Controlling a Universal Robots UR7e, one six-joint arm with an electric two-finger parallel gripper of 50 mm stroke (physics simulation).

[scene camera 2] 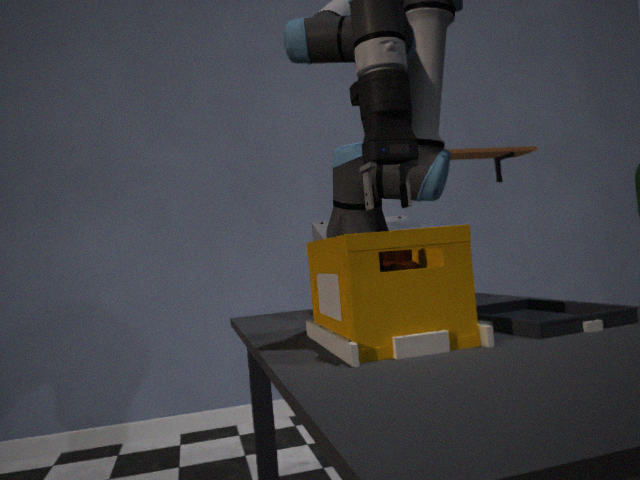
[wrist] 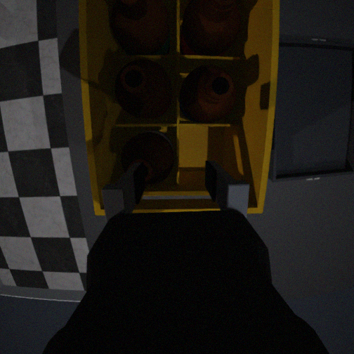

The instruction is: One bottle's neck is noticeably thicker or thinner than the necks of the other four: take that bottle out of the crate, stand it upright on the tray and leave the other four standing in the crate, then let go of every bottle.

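Places are measured from the arm's base along level axes (x ahead, y left, z up), in metres.
Where they show: gripper, fingertip midpoint: (scene camera 2: 388, 208).
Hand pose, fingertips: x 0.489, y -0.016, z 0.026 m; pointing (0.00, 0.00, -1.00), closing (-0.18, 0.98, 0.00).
Things, the pixels of their centre, and the offset from my fingertips. "spot": a spot on its surface instead. Level surfaces: height alone.
- yellow crate at the middle of its body: (scene camera 2: 381, 287) dz -0.123, dx -0.082, dy -0.007 m
- dark tray at a spot on its surface: (scene camera 2: 558, 327) spot: dz -0.198, dx +0.027, dy +0.231 m
- dark table at its surface level: dz -0.211 m
- small white block at a spot on its surface: (scene camera 2: 592, 326) spot: dz -0.203, dx +0.022, dy +0.287 m
The yellow crate (scene camera 2: 413, 299) (wrist: 88, 125) stands on the table. In the wrist view brown bottles stand in it: far left (wrist: 140, 30), far right (wrist: 215, 30), middle left (wrist: 150, 100), middle right (wrist: 200, 102) and near left (wrist: 155, 152). The near right compartment holds no bottle. The far necks are partly cut off by the frame edge, and the near left neck is dark and partly behind a finger. My gripper (scene camera 2: 387, 206) (wrist: 174, 173) is open and empty above the crate's near end. The dark tray (scene camera 2: 558, 327) (wrist: 312, 175) lies right of the crate; no bottle shows on it.
White blocks (scene camera 2: 421, 344) (scene camera 2: 331, 342) stand against the crate's base on the dark table (scene camera 2: 413, 413). A small white block (scene camera 2: 592, 326) is at the tray's edge. An orange-brown shelf (scene camera 2: 491, 152) is on the wall behind the arm. The checkered floor (wrist: 35, 215) lies left of the table.
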